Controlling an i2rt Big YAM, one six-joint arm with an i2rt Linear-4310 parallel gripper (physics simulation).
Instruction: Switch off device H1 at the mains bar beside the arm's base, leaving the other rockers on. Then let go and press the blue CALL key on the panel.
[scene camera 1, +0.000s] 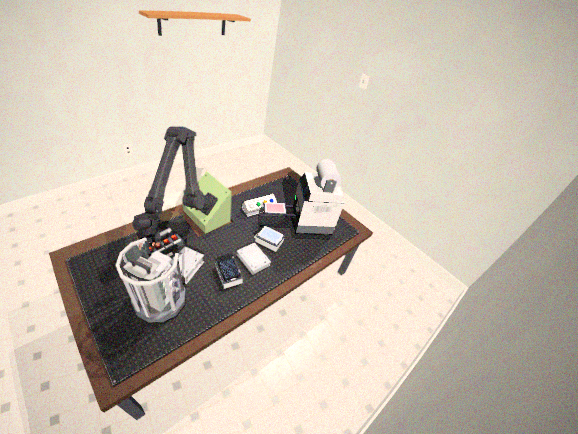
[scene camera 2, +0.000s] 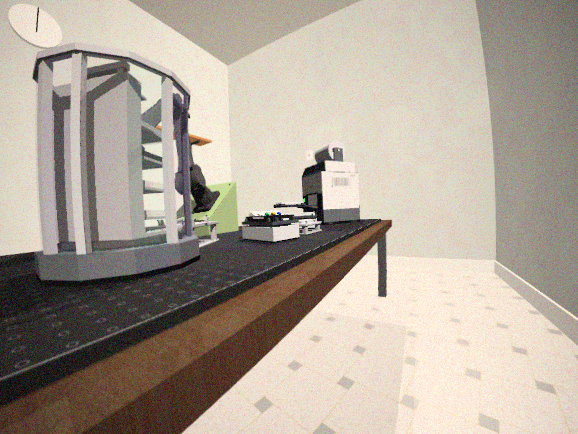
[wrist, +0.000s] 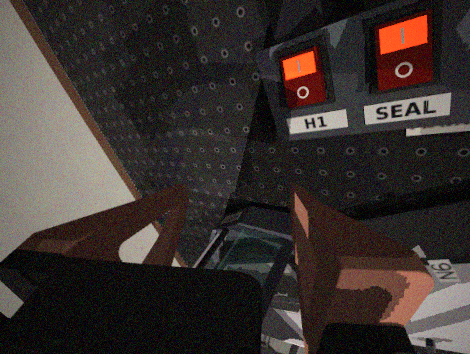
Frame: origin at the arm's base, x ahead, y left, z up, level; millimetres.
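Seen in the pictures: gripper, fingertip midpoint: (scene camera 1: 145, 249) (wrist: 236, 192); arm's base at its link origin: (scene camera 1: 208, 204) (scene camera 2: 208, 202).
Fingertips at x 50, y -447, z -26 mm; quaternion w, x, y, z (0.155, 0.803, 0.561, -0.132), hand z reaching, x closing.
Pixels of each thing's top centre, then the offset from my fingertips to it. "pt": a spot on its surface instead.
- dark mains bar at a spot on its surface: (wrist: 346, 95) pt dx -20, dy +53, dz -68 mm
- H1 rocker at its top centre: (wrist: 300, 82) dx -38, dy +33, dz -55 mm
- larger-looking SEAL rocker at its top centre: (wrist: 403, 56) dx -35, dy +83, dz -55 mm
- white panel at its top centre: (scene camera 2: 267, 211) (scene camera 1: 260, 199) dx +78, dy +775, dz -24 mm
- round clear-sided rack at a spot on its surface: (scene camera 2: 120, 264) (scene camera 1: 158, 320) pt dx +329, dy -152, dz -85 mm
- white machine at its top centre: (scene camera 1: 328, 166) (scene camera 2: 327, 144) dx +404, dy +942, dz +348 mm
The dark mains bar (scene camera 1: 167, 243) (wrist: 346, 95) lies beside the arm's base. The H1 rocker (wrist: 303, 80) and the larger-looking SEAL rocker (wrist: 404, 52) each show a bright orange upper half marked I and a dark red lower half marked O. The bar's other rockers are too small to read in scene camera 1. My gripper (wrist: 236, 192) is open, with nothing between its fingers; in the wrist view its fingertips show below the H1 label, apart from the bar. The white panel (scene camera 1: 250, 206) stands beyond the green wedge; its blue key (scene camera 1: 271, 200) (scene camera 2: 279, 213) is at the right end.
A round clear-sided rack (scene camera 1: 159, 316) (scene camera 2: 120, 264) stands near the arm's base. The green wedge (scene camera 1: 226, 209) (scene camera 2: 229, 207) is beside the hand. A white machine (scene camera 1: 316, 216) (scene camera 2: 341, 194) stands at the far end. Low boxes, including a white one (scene camera 1: 254, 258), lie between.
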